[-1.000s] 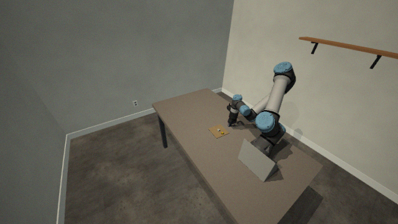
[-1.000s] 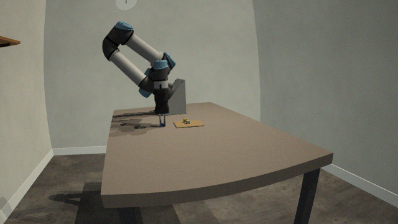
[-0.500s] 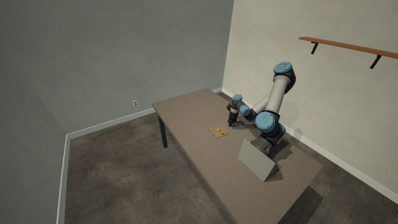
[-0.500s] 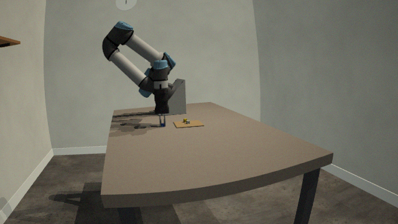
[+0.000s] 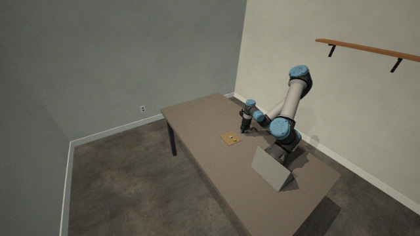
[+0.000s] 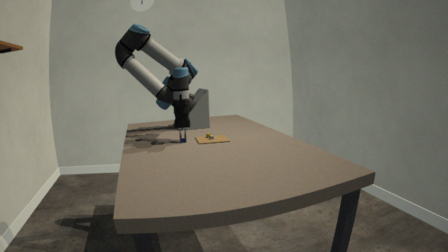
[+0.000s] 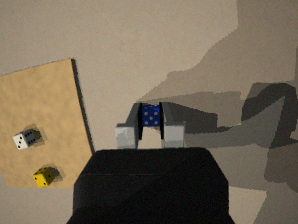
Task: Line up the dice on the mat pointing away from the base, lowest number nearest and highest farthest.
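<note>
Now: the white die 140 mm to the left of my hand and 10 mm below it. Round my hand: yellow die 130 mm to the left, 40 mm behind, 10 mm below; then tan mat 140 mm to the left, 20 mm below; then blue die 10 mm below.
</note>
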